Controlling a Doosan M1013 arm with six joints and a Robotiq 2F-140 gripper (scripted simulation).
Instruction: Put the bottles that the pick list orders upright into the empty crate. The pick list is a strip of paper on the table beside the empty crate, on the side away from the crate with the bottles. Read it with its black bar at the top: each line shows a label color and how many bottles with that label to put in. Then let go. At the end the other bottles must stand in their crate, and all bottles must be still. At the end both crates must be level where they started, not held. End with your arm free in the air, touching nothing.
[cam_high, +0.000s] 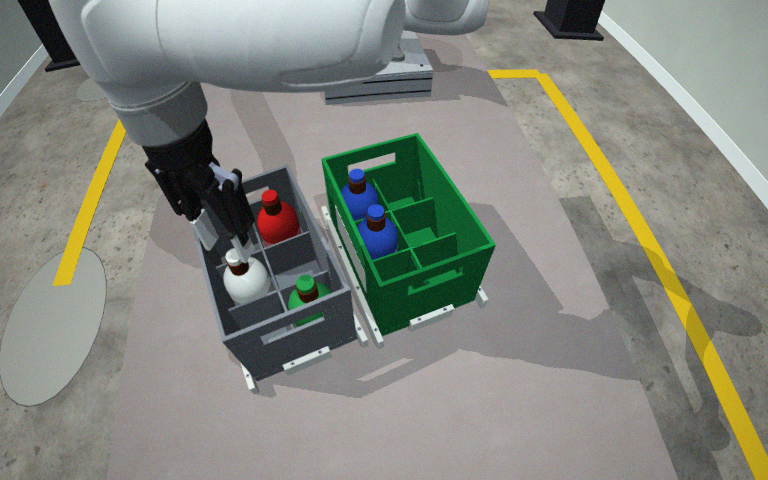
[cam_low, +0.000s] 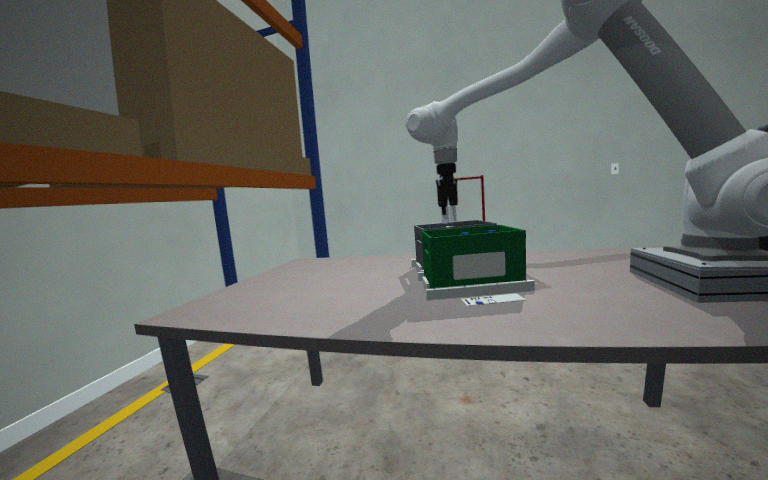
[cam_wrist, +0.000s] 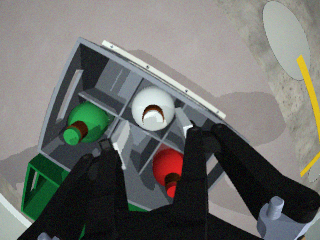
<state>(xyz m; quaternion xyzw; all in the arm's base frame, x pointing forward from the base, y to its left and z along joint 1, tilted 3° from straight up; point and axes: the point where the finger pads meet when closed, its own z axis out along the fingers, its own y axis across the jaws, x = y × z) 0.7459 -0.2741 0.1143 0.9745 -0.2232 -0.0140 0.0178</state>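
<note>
Now: hand 12 cm above the white-label bottle. From my hand the other things lie so: grey crate (1 cm behind, 4 cm to the left, 13 cm below); then green bottle (6 cm ahead, 11 cm to the left, 12 cm below); then red-label bottle (12 cm behind, 5 cm to the left, 12 cm below).
</note>
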